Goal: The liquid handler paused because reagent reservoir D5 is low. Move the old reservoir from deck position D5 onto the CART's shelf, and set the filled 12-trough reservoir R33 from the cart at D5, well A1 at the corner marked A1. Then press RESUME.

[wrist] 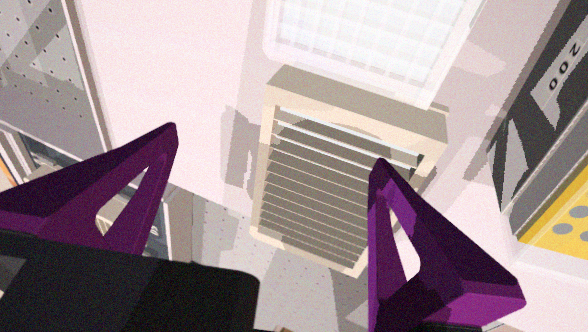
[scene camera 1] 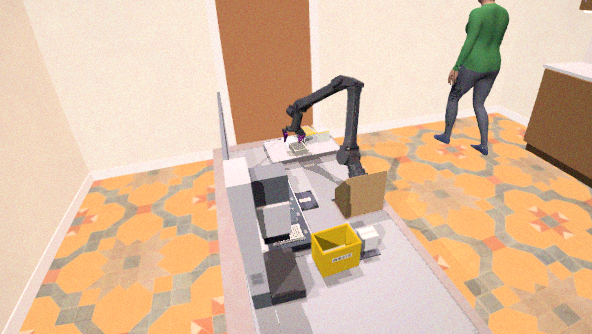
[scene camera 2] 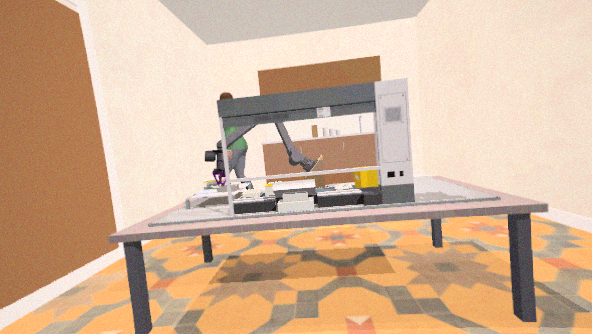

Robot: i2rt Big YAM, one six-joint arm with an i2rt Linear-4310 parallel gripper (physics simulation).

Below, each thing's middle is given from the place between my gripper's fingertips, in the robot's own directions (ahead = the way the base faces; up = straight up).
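White cart shelf [scene camera 1: 278, 151]: 40 mm below my hand, 30 mm to the right of it, 60 mm behind. Clear well plate [wrist: 406, 58]: 40 mm below my hand, 90 mm to the right of it.
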